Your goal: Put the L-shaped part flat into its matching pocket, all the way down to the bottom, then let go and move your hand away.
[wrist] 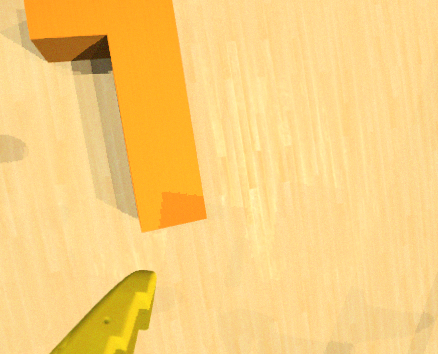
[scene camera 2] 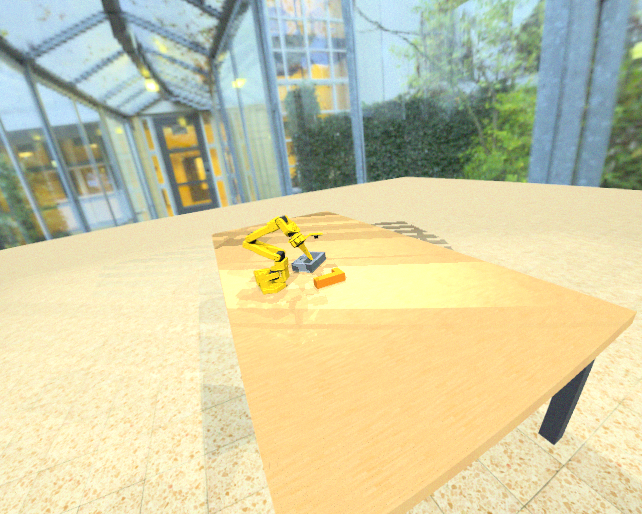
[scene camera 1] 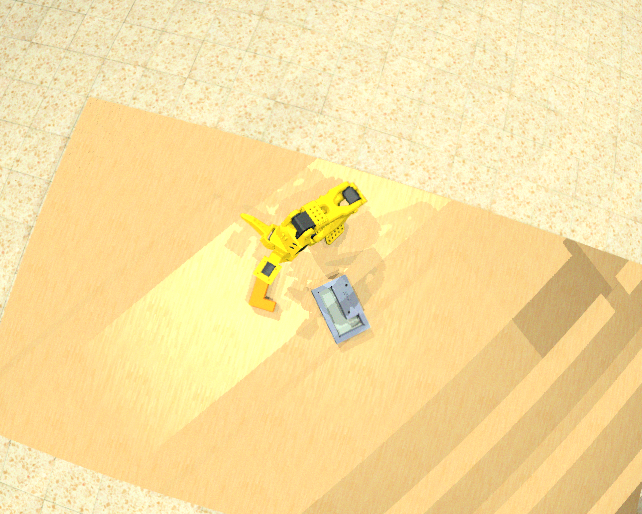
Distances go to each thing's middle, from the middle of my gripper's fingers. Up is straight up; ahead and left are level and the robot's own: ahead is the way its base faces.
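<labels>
The orange L-shaped part (wrist: 144, 49) is 17 cm below my hand, 10 cm ahead of it and 2 cm to the left of it, and going by their middles, it is the nearest to my hand of the things named here. There is also the grey block with L-shaped pocket (scene camera 1: 342, 312), which is 16 cm below my hand, 10 cm ahead of it and 21 cm to the left of it.
</labels>
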